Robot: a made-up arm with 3 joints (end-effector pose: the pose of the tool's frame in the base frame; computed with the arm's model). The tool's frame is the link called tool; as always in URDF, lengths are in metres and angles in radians. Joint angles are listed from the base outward.
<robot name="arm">
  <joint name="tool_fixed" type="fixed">
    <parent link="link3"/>
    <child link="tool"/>
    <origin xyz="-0.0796 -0.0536 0.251" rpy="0 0 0"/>
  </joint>
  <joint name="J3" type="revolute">
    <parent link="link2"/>
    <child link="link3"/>
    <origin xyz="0.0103 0.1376 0.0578" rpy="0 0 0"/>
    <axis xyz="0 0 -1"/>
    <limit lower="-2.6" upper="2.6"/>
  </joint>
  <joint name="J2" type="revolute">
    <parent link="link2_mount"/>
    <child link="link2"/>
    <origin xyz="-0.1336 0.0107 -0.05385" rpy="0 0 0"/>
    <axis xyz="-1 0 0"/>
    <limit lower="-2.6" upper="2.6"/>
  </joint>
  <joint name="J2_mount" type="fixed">
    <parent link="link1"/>
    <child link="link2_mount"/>
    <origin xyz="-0.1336 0.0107 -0.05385" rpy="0 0 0"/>
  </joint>
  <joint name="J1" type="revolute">
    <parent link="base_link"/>
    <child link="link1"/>
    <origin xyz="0 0 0.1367" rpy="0 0 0"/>
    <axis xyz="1 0 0"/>
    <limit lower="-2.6" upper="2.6"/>
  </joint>
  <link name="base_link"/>
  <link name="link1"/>
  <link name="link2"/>
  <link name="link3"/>
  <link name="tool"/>
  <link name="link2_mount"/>
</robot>
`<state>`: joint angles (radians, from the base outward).
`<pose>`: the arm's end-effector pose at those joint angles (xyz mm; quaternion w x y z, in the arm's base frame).
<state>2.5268 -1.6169 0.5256</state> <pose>-352.6 234.2 -39.8 0.4639 -0.8470 -0.2279 -0.1248</pose>
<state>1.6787 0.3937 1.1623</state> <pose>-337.7 -138.1 438.3 0.6692 0.5008 0.3290 -0.4395</pose>
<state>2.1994 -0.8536 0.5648</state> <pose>-352.8 -87.2 -78.3 0.0425 0.9594 0.2784 -0.0123</pose>
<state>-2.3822 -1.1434 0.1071</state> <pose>-341.8 232.5 213.0 0.8131 -0.5797 -0.0311 -0.0436</pose>
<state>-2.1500 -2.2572 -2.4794</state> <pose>-161.2 -4.7 498.8 0.3246 0.0174 -0.0507 0.9443</pose>
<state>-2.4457 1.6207 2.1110</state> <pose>-261.9 -472.6 206.1 0.2198 0.4410 0.7788 -0.3882</pose>
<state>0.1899 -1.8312 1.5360</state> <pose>-313.2 -330.4 94.4 0.3822 0.6093 0.5885 -0.3692</pose>
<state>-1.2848 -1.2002 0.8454</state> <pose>-349.8 89.8 379.8 0.9112 -0.0386 -0.0173 -0.4099</pose>
